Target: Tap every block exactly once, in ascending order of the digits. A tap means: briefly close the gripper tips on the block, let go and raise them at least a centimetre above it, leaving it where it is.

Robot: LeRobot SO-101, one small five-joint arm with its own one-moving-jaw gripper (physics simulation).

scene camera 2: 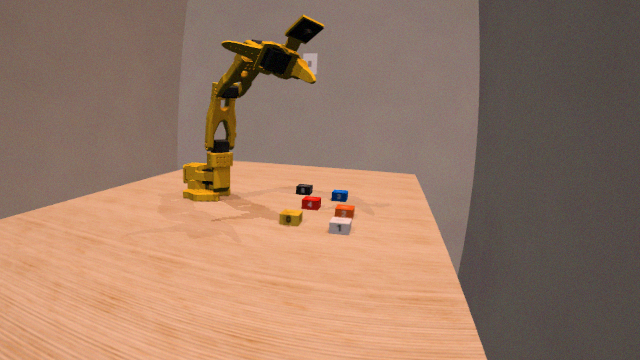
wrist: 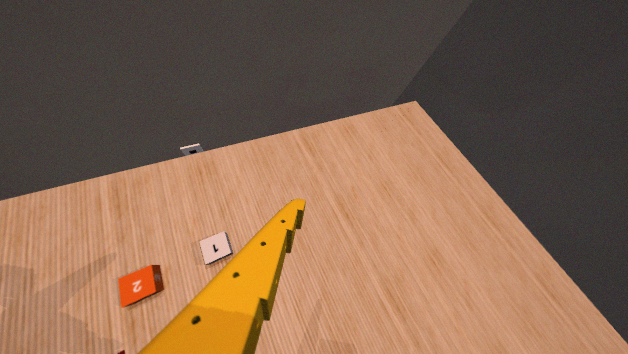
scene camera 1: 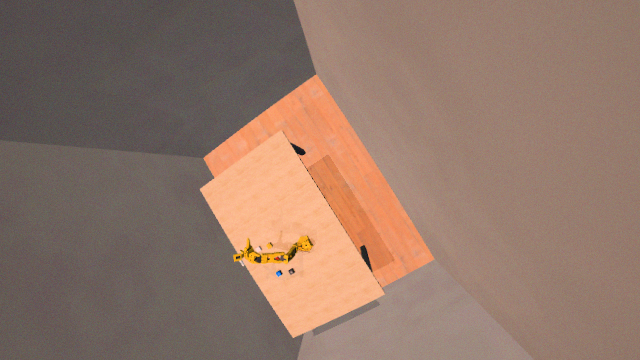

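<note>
My gripper [scene camera 2: 269,62] is wide open and empty, high above the blocks; one notched jaw shows in the wrist view. Yellow block 0 [scene camera 1: 270,245] [scene camera 2: 291,218] and white block 1 [scene camera 1: 259,248] [scene camera 2: 340,226] [wrist: 216,248] lie apart on the table. Orange block 2 [scene camera 2: 344,211] [wrist: 137,286] lies beside block 1, hidden under the arm in scene camera 1. Blue block 3 [scene camera 1: 279,273] [scene camera 2: 340,195] lies near a black block [scene camera 1: 291,271] [scene camera 2: 304,189] whose digit is too blurred to read. Red block 4 [scene camera 2: 311,203] lies between the yellow and black blocks.
The wooden table [scene camera 1: 260,190] [scene camera 2: 200,290] [wrist: 425,225] bears the blocks and the arm's yellow base [scene camera 1: 305,243] [scene camera 2: 207,185]. A table edge runs beyond blocks 1 and 2 in the wrist view. A pale wall plate [scene camera 2: 310,63] [wrist: 191,149] is on the wall.
</note>
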